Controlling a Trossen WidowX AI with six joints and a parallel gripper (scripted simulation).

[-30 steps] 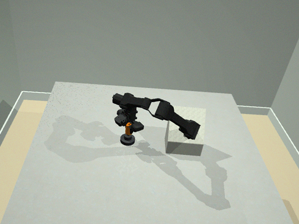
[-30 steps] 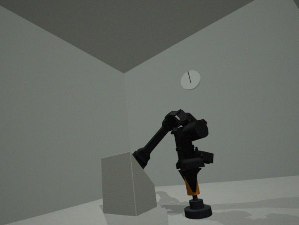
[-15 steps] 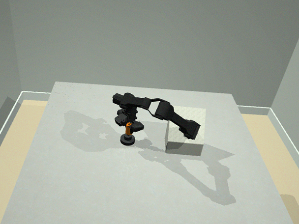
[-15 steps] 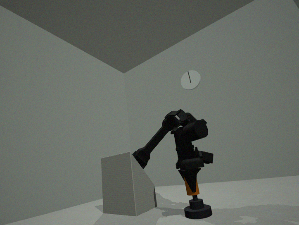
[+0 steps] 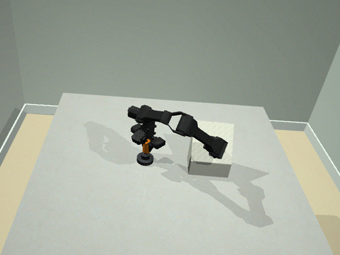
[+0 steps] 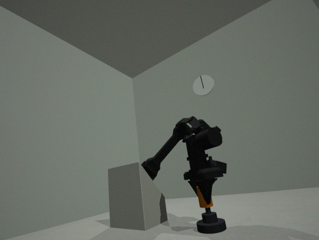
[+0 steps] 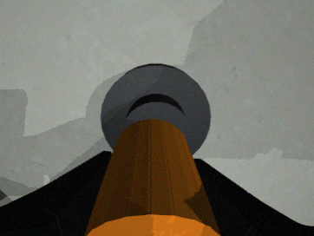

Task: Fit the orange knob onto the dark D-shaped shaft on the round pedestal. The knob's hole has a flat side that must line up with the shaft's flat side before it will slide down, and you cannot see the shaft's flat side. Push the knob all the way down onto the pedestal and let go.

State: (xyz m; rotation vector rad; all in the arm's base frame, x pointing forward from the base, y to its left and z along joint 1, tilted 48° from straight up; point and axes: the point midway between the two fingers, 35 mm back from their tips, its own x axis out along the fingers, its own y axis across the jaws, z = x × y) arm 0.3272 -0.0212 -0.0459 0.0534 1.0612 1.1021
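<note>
The dark pedestal lies 40 mm below my gripper tip. From my gripper tip the other things lie so: orange knob 20 mm above.
</note>
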